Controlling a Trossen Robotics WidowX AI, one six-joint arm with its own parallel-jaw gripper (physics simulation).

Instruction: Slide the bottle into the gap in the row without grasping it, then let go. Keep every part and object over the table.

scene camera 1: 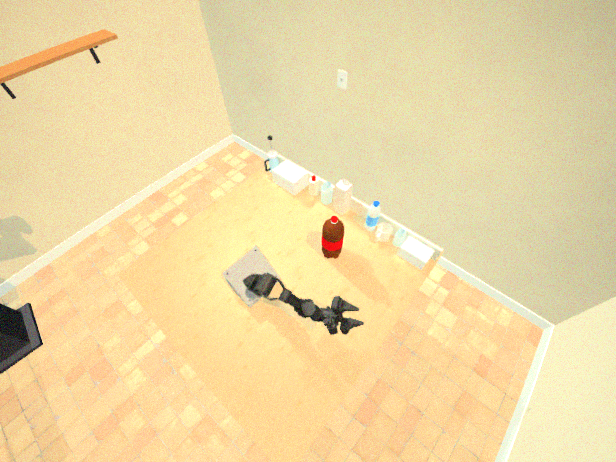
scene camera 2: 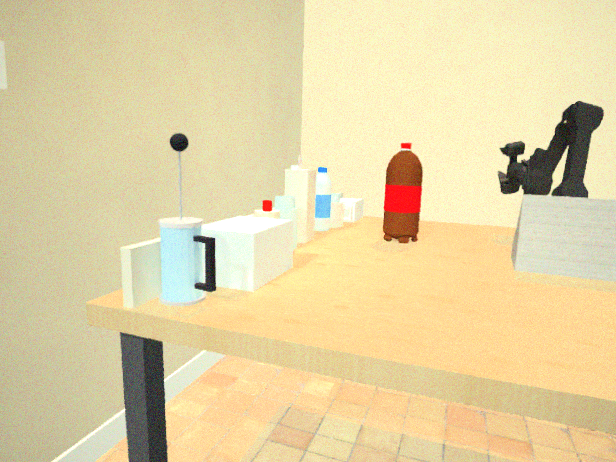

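Where they show: gripper, between the fingertips: (scene camera 1: 361, 316) (scene camera 2: 499, 159); arm's base, origin of its link: (scene camera 1: 251, 281) (scene camera 2: 575, 231).
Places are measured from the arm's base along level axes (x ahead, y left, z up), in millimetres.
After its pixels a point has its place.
A large brown bottle (scene camera 1: 332, 241) {x 411, y -152, z 92 mm} (scene camera 2: 402, 198) {x 441, y -62, z 45 mm} with a red label and red cap stands upright on the table, in front of the row and apart from it. The row stands along a low strip at the wall. Its gap lies between a tall cream carton (scene camera 1: 343, 196) {x 688, y 25, z 74 mm} (scene camera 2: 299, 205) {x 705, y 92, z 18 mm} and a small clear bottle (scene camera 1: 372, 217) {x 714, y -173, z 37 mm} (scene camera 2: 323, 200) {x 726, y -131, z 13 mm} with a blue cap and label. My gripper (scene camera 1: 358, 316) {x 197, y -508, z 169 mm} (scene camera 2: 504, 162) {x 197, y -508, z 169 mm} is open and empty, raised above the table, and apart from the brown bottle. In scene camera 1 it is below and right of the bottle.
A French press (scene camera 1: 273, 160) {x 639, y 604, z 21 mm} (scene camera 2: 181, 262) {x 635, y 659, z -19 mm}, a white box (scene camera 1: 291, 176) {x 624, y 405, z 17 mm} (scene camera 2: 250, 250) {x 578, y 540, z -14 mm}, a red-capped bottle (scene camera 1: 313, 186) {x 677, y 258, z -5 mm} and a pale glass jar (scene camera 1: 326, 193) {x 683, y 151, z 8 mm} stand left of the carton. A pale jar (scene camera 1: 384, 232) {x 767, y -246, z -84 mm} and another white box (scene camera 1: 416, 251) {x 739, y -462, z -13 mm} (scene camera 2: 352, 209) {x 709, y -383, z -42 mm} stand past the blue-capped bottle. The arm stands on a grey block (scene camera 1: 256, 260) {x 83, y 52, z 46 mm} (scene camera 2: 565, 237) {x 30, y 93, z -3 mm}.
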